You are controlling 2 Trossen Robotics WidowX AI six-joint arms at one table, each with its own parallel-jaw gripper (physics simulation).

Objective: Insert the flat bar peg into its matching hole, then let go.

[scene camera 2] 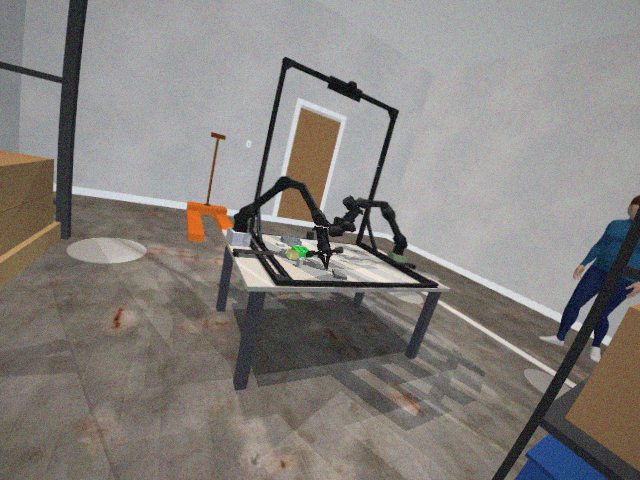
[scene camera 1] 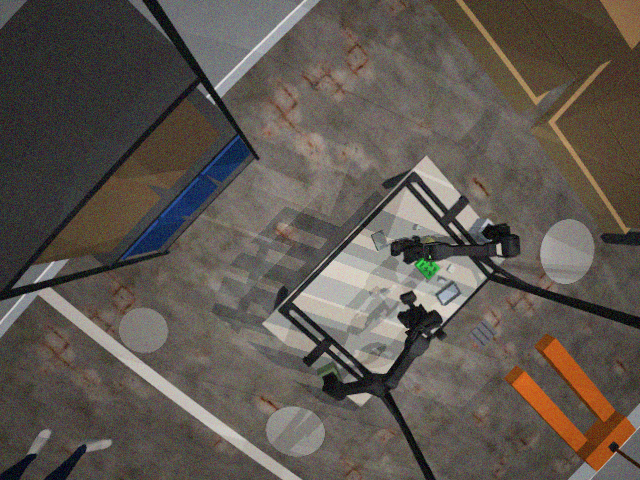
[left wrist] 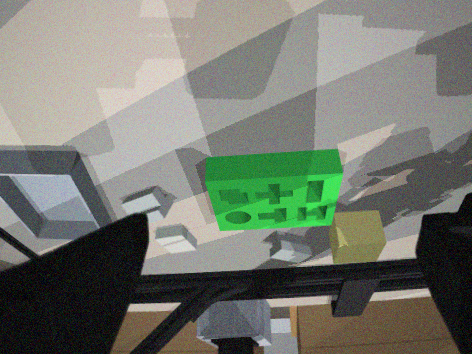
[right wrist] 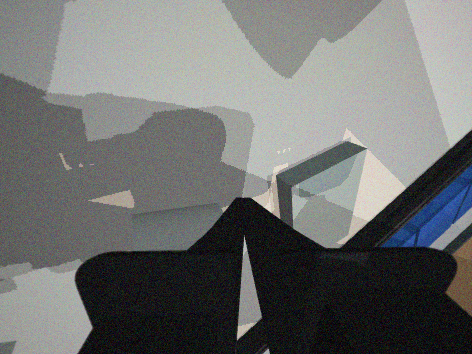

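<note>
A green hole block [scene camera 1: 428,268] [scene camera 2: 298,251] [left wrist: 274,172] lies on the table; its upright rectangular hole [left wrist: 315,191] looks dark and unfilled. Loose grey pieces lie near it: a box-like piece [left wrist: 175,239], a faceted piece [left wrist: 149,202] and a notched piece [left wrist: 291,251]. I cannot tell for sure which is the flat bar peg. My right gripper [scene camera 2: 326,266] [right wrist: 242,204] is shut and empty, pointing down low over the table; its fingers partly hide a grey cylinder [right wrist: 172,225] in the right wrist view. My left gripper [left wrist: 285,233] is open and empty, raised above the table.
A yellow block [scene camera 2: 292,253] [left wrist: 357,237] stands beside the green block. A grey-blue tray [scene camera 1: 448,292] [left wrist: 52,232] and a shallow dark-rimmed tray [scene camera 1: 378,239] [right wrist: 286,202] lie on the table. A black frame [scene camera 1: 343,248] [scene camera 2: 356,283] runs around the table's edges.
</note>
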